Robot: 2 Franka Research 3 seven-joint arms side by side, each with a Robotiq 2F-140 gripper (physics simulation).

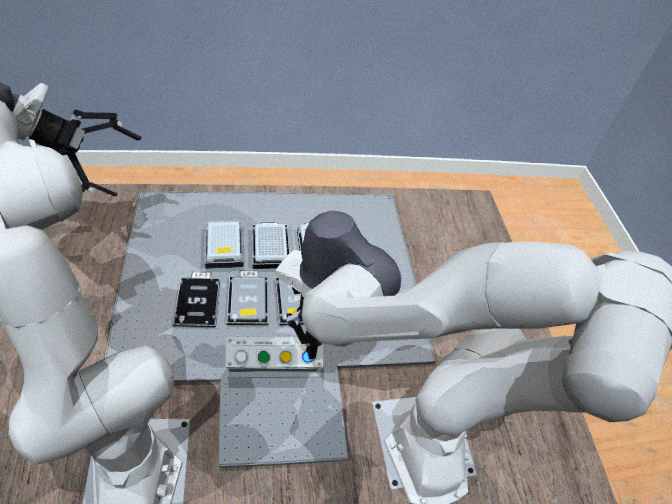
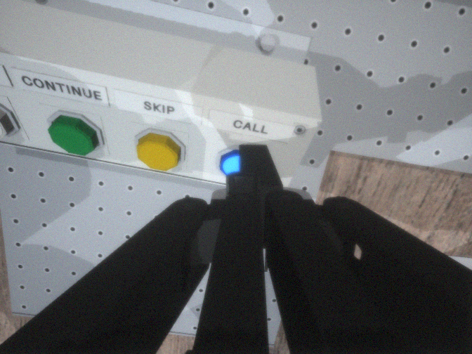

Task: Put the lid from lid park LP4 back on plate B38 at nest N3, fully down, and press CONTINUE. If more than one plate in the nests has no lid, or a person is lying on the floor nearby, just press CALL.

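Observation:
The blue CALL button (image 1: 307,356) (image 2: 230,164) is lit, at the right end of the button panel (image 1: 274,367) (image 2: 127,55). My right gripper (image 1: 312,351) (image 2: 252,166) is shut and empty, its fingertips at the CALL button and covering part of it. The green CONTINUE button (image 1: 263,356) (image 2: 74,135) is unlit. A clear lid (image 1: 247,295) with a yellow label lies in lid park LP4. Several plates stand in the back row; the left plate (image 1: 223,238) has a yellow label, the middle plate (image 1: 270,241) has none. My arm hides the rest. My left gripper (image 1: 127,165) is open, raised at the far left.
The yellow SKIP button (image 1: 285,356) (image 2: 159,151) is beside CALL. Lid park LP3 (image 1: 196,314) is black, left of LP4. Another lid park with a yellow-labelled lid is partly hidden behind my right arm. The perforated board (image 1: 282,434) (image 2: 55,240) lies on the wooden table (image 1: 445,217).

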